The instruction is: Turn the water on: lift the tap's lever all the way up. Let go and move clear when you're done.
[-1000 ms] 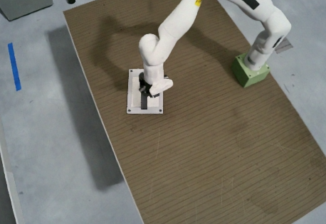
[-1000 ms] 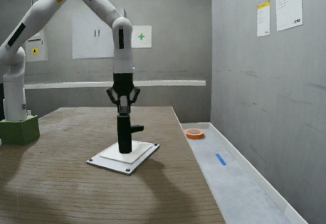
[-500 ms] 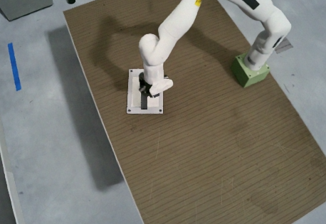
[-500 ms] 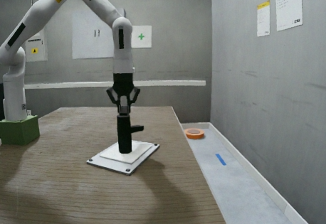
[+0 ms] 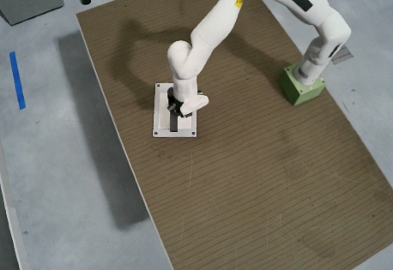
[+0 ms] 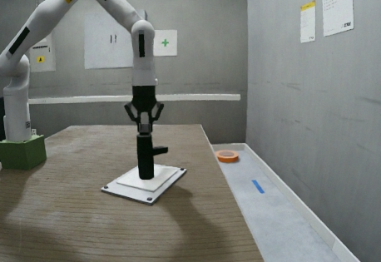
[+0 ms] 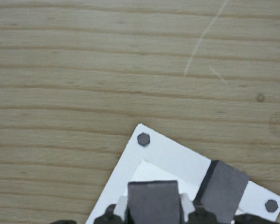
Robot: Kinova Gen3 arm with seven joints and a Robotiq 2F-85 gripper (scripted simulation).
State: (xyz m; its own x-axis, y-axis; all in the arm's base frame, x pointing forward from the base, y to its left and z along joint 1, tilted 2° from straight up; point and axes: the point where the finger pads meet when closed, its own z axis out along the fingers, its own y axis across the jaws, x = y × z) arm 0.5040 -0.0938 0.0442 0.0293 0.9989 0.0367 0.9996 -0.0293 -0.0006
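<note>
Right now my hand is 4 cm to the left of the lever. Also, from my hand: tap 1 cm ahead, 7 cm to the right, 5 cm below.
</note>
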